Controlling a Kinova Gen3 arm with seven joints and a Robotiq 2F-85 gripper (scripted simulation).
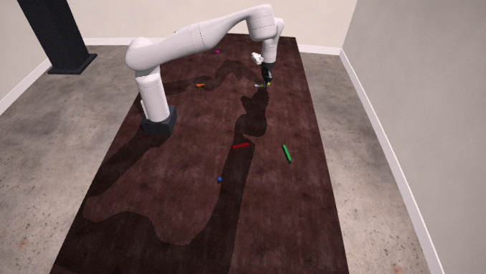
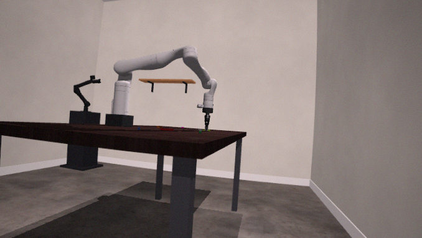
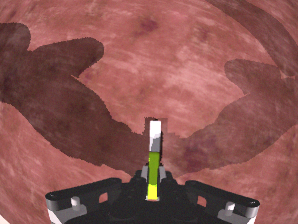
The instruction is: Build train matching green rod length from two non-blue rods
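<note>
The lime rod is 1 cm below my hand. The rest, counted from my hand: orange rod (34 cm behind, 4 cm to the right, 2 cm below); red rod (44 cm to the right, 10 cm behind, 2 cm below); grey rod (4 cm behind, 2 cm below, 1 cm to the right).
</note>
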